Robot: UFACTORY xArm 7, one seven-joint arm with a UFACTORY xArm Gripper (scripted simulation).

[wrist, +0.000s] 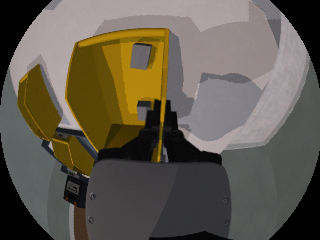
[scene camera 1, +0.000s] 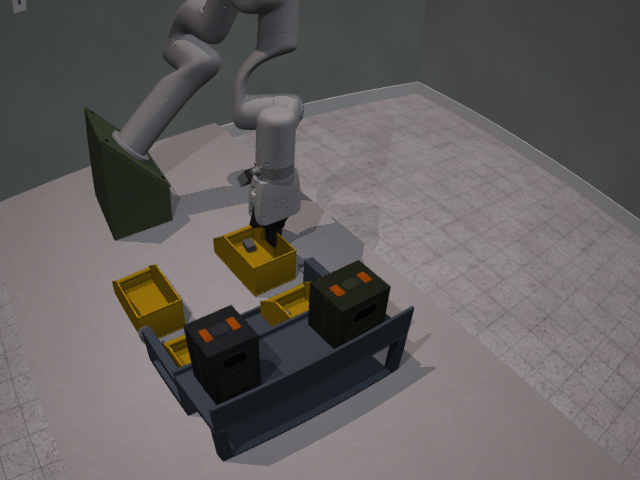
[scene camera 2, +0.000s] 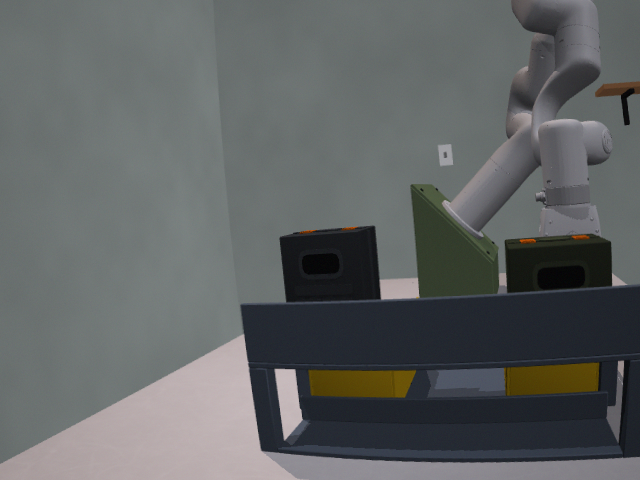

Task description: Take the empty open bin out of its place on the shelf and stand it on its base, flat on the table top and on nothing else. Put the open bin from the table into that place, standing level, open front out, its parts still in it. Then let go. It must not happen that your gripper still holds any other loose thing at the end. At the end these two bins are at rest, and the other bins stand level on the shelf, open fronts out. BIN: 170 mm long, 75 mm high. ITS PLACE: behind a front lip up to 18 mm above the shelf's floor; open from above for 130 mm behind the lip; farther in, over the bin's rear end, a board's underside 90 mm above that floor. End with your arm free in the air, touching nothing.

Labels:
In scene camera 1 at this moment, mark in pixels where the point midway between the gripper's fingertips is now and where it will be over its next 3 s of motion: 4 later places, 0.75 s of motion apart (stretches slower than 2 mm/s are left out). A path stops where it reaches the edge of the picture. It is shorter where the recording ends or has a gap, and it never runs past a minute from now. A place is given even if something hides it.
The gripper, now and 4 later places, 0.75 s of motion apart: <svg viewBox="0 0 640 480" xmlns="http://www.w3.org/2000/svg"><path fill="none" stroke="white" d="M273 242L273 230L248 236L215 251L224 262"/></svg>

